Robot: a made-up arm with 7 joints.
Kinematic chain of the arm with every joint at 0, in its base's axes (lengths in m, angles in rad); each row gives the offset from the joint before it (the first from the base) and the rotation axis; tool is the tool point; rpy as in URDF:
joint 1: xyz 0.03 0.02 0.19 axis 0 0.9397 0.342
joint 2: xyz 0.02 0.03 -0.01 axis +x
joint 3: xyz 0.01 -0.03 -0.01 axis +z
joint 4: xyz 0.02 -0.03 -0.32 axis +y
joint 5: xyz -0.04 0 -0.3 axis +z
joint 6: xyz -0.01 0 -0.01 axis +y
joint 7: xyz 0.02 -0.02 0 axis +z
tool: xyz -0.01 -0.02 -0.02 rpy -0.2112 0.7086 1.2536
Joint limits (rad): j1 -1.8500..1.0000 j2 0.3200..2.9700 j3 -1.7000..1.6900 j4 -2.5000..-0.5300 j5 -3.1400..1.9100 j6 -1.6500..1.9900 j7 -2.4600..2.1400
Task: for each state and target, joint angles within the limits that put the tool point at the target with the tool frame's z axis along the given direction. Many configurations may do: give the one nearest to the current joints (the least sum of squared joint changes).
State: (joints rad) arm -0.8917 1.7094 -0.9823 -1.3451 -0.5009 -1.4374 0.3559
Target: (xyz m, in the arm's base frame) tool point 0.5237 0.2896 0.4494 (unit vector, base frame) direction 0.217 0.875 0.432
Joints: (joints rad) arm -1.5015 1.3490 -0.5907 -0.9376 0.1342 -1.5563 0.8102
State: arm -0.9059 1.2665 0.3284 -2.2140 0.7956 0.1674 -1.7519
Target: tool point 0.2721 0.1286 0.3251 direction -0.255 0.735 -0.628
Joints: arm -0.4848 1.0823 0.6221 -2.4531 1.1006 -0.4631 -1.2512
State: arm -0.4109 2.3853 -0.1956 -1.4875 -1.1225 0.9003 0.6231
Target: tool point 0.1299 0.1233 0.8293 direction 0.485 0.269 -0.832
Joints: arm -0.2662 2.9700 0.2784 -0.8688 -1.3495 1.3349 0.4797
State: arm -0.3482 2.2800 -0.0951 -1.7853 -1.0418 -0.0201 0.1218
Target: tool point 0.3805 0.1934 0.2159 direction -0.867 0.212 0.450
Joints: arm -0.1463 1.8133 0.1469 -2.3178 -0.7815 -0.0289 0.3390
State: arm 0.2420 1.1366 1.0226 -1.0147 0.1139 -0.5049 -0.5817
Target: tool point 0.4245 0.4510 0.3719 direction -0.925 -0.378 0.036
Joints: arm -0.5152 1.5381 0.3497 -1.2808 0.2331 0.1690 -0.6155
